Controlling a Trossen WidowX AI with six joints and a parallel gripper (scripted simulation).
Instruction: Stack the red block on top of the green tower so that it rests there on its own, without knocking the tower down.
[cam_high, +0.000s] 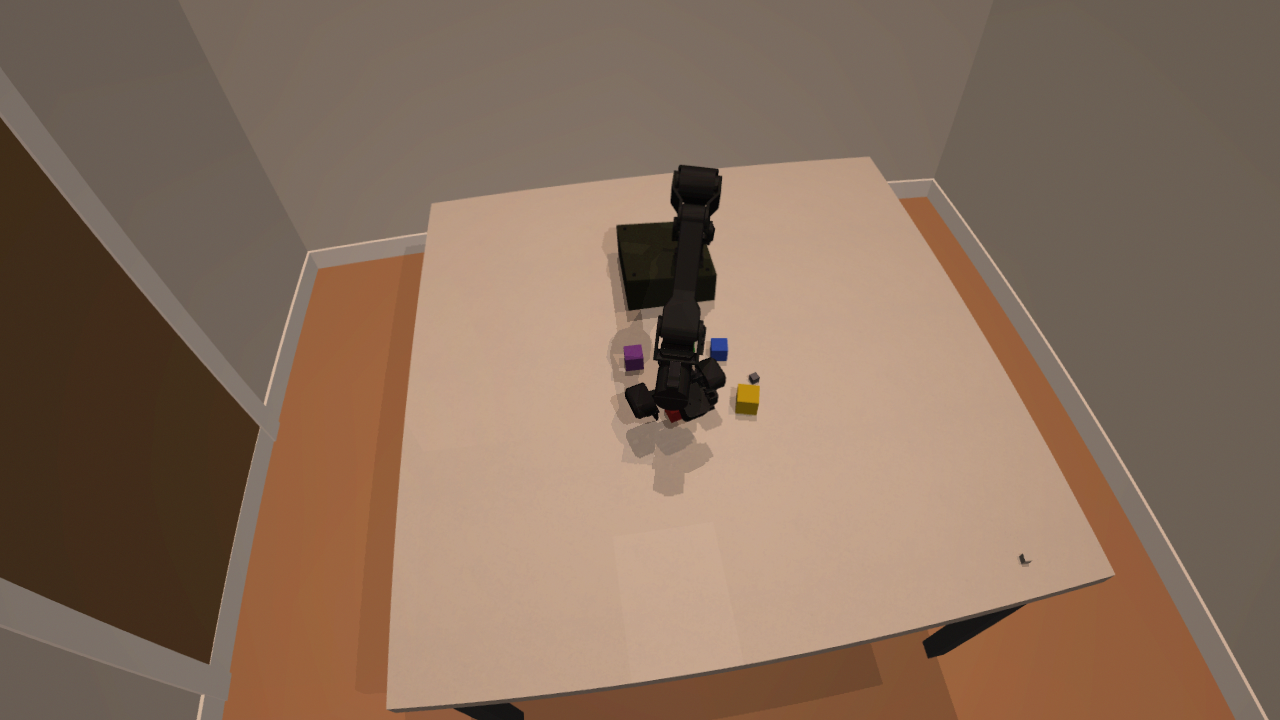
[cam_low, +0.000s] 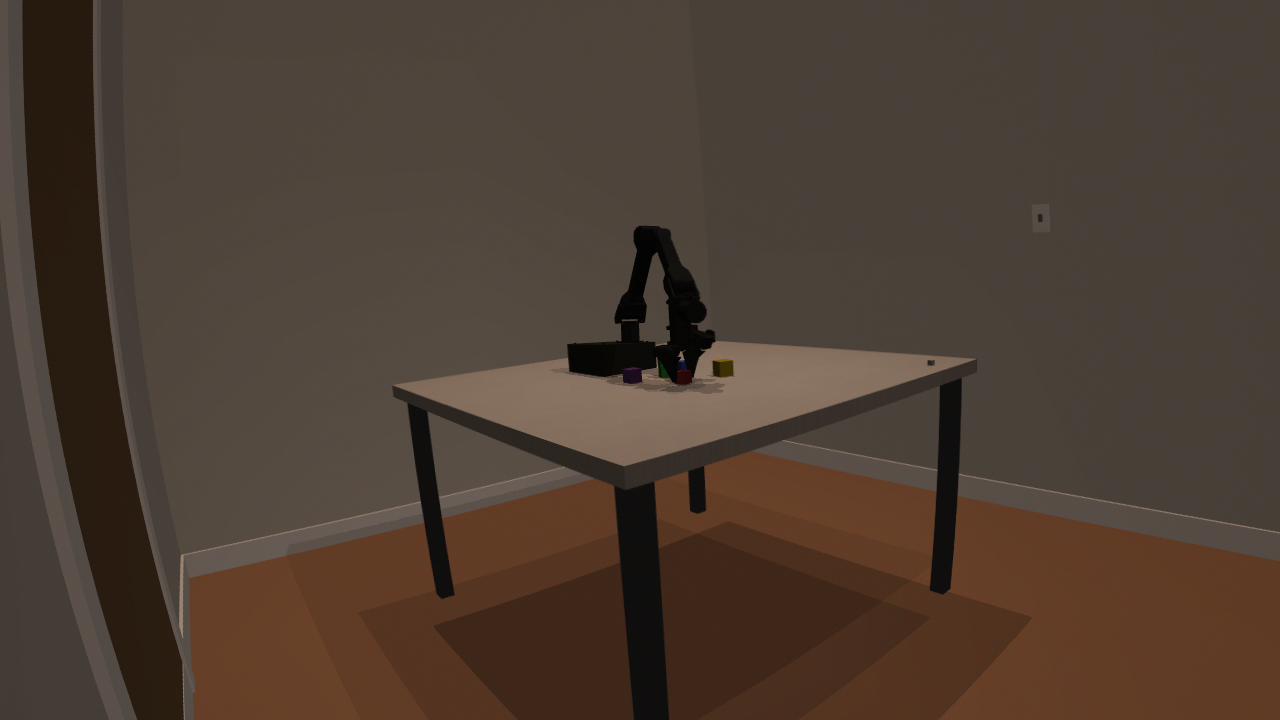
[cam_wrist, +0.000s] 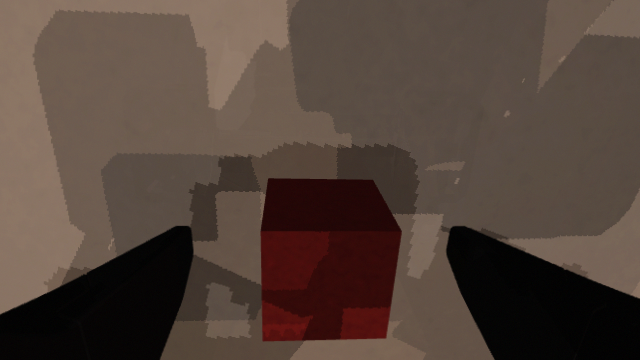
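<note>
My gripper tip is now 150 mm past the blue block, 90 mm to the right of it and 10 mm below it. Also, from my gripper tip: purple block (130 mm behind, 90 mm to the right, 10 mm above); yellow block (140 mm to the left, 20 mm behind, 10 mm above); red block (10 mm above).
</note>
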